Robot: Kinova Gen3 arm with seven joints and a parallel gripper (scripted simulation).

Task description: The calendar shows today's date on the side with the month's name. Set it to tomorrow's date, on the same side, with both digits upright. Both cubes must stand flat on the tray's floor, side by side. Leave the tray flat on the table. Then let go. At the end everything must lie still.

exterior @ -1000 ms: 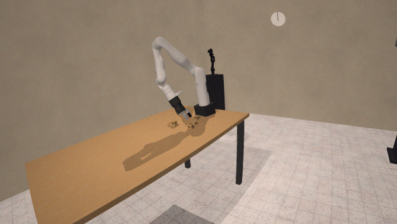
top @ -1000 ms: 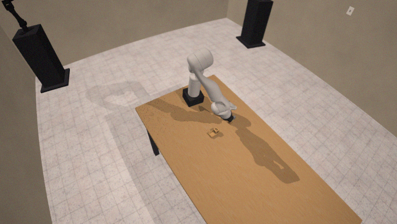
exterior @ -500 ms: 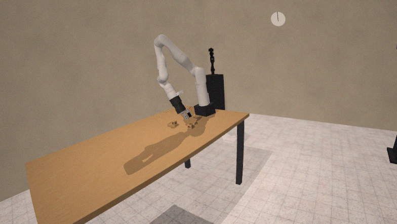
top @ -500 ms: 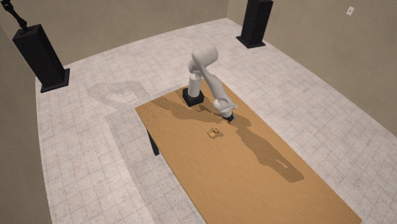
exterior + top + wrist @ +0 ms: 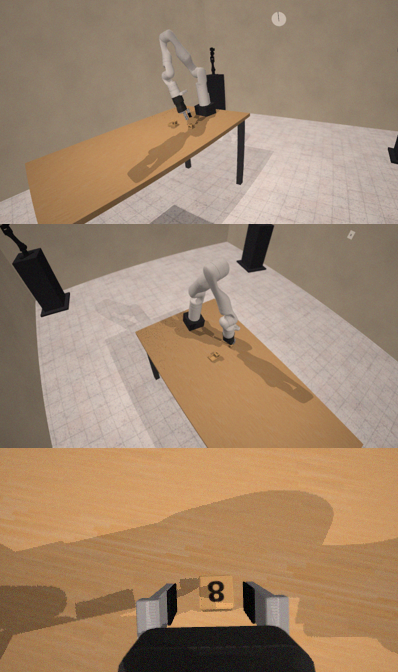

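Now: the wooden date cube 2 cm to the left of my hand and 7 cm below it. The rest, counted from my hand: wooden tray: 4 cm ahead, 14 cm to the right, 8 cm below.
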